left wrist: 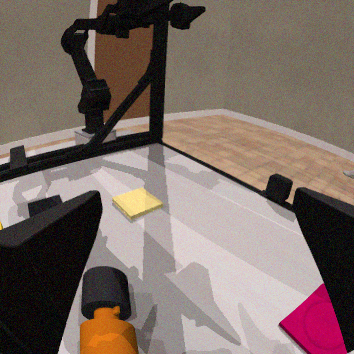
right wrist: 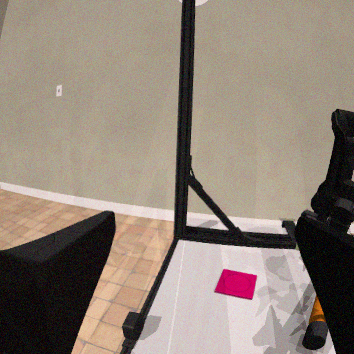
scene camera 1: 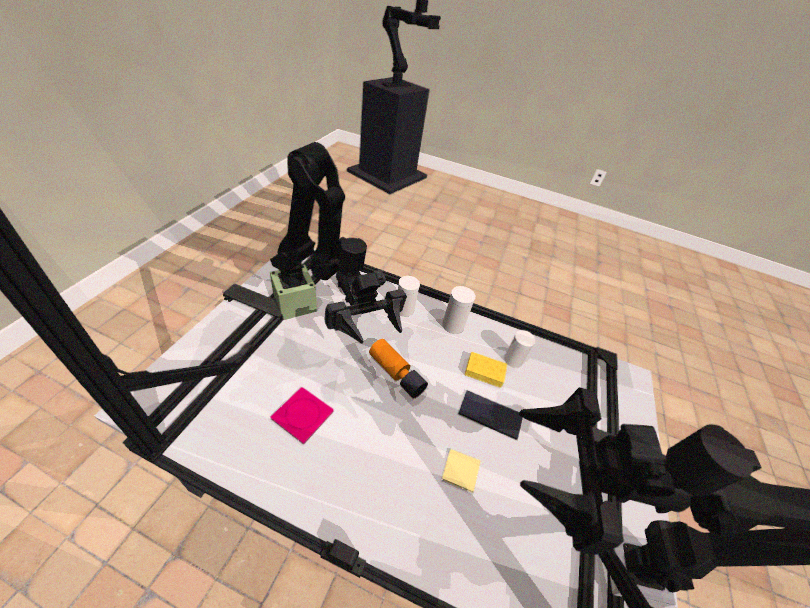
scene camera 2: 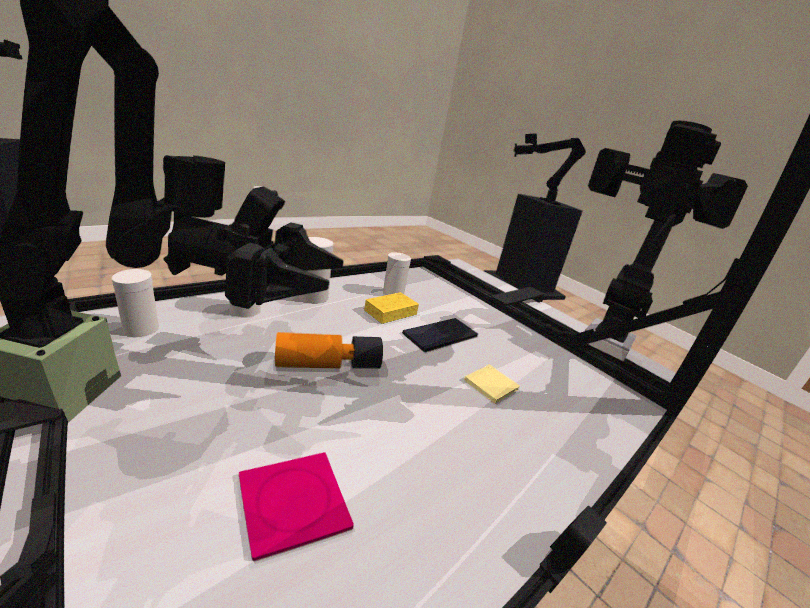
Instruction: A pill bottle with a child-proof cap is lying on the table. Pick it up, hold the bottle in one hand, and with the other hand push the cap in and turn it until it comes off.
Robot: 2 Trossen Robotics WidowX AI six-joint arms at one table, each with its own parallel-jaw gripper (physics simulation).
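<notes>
The orange pill bottle (scene camera 1: 388,358) (scene camera 2: 307,350) (left wrist: 107,337) lies on its side on the white table, its dark cap (scene camera 1: 413,383) (scene camera 2: 367,352) (left wrist: 105,292) (right wrist: 314,335) still on its neck. My left gripper (scene camera 1: 380,335) (scene camera 2: 334,274) (left wrist: 200,199) is open and empty, above the table close to the bottle's end away from the cap. In the left wrist view the bottle shows low, near the finger at the picture's left. My right gripper (scene camera 1: 522,448) (right wrist: 210,225) is open and empty, well away from the cap, beyond the dark slab. In the right wrist view a finger hides part of the bottle.
A yellow block (scene camera 1: 486,369) (scene camera 2: 391,306), dark slab (scene camera 1: 490,414) (scene camera 2: 439,333) and pale yellow pad (scene camera 1: 461,469) (scene camera 2: 491,382) lie beyond the cap. White cylinders (scene camera 1: 459,310) (scene camera 1: 520,348) stand near the far edge. A magenta square (scene camera 1: 302,414) (scene camera 2: 294,500) lies nearer. Black rails edge the table.
</notes>
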